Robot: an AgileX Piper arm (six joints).
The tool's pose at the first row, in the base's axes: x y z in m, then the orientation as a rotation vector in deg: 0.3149, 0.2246, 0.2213, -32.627, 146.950, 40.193
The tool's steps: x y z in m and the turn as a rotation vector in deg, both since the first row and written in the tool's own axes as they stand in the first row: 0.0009, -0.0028, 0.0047, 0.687, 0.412, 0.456; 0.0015, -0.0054, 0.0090, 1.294, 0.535, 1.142; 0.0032, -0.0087, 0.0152, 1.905, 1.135, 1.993; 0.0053, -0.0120, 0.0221, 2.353, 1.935, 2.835; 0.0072, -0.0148, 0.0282, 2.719, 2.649, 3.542; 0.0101, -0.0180, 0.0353, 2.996, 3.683, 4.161; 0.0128, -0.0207, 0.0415, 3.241, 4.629, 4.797; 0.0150, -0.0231, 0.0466, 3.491, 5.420, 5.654; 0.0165, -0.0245, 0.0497, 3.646, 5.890, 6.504; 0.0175, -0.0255, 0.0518, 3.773, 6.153, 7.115; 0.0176, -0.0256, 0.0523, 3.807, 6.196, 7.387; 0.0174, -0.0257, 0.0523, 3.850, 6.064, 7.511
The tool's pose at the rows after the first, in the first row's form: 0.3168, 0.2247, 0.2161, -32.038, 147.680, 39.391; 0.3188, 0.2249, 0.2115, -31.044, 148.225, 38.803; 0.3208, 0.2252, 0.2045, -30.067, 149.278, 38.202; 0.3226, 0.2259, 0.1968, -29.241, 150.475, 37.783; 0.3241, 0.2265, 0.1900, -28.563, 151.514, 37.434; 0.3252, 0.2271, 0.1818, -28.171, 152.794, 37.126; 0.3261, 0.2277, 0.1746, -27.720, 153.992, 36.874; 0.3268, 0.2280, 0.1686, -26.901, 155.139, 36.704; 0.3272, 0.2282, 0.1649, -25.964, 155.962, 36.703; 0.3274, 0.2283, 0.1624, -25.246, 156.483, 36.691; 0.3275, 0.2284, 0.1619, -24.899, 156.641, 36.727; 0.3277, 0.2284, 0.1620, -24.662, 156.574, 36.727
